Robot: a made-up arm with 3 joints. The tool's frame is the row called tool.
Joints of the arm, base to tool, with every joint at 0 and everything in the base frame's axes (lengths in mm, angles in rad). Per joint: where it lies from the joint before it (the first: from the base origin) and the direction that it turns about. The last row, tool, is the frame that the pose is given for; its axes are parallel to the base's.
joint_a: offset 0 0 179 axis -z
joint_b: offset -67 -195 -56 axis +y
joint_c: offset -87 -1 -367 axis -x
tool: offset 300 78 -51
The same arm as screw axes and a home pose.
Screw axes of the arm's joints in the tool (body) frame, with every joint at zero. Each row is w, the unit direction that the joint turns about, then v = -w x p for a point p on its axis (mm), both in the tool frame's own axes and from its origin. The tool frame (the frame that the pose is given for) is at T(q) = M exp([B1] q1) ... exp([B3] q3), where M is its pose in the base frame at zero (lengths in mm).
B1 = (0, 0, -1, -118, -146, 0)
B2 = (0, 1, 0, -418, 0, -213)
B3 = (-1, 0, 0, 0, -51, -78)
M: xyz 146 -118 -295 (mm) quaternion w x y z 1 0 0 0

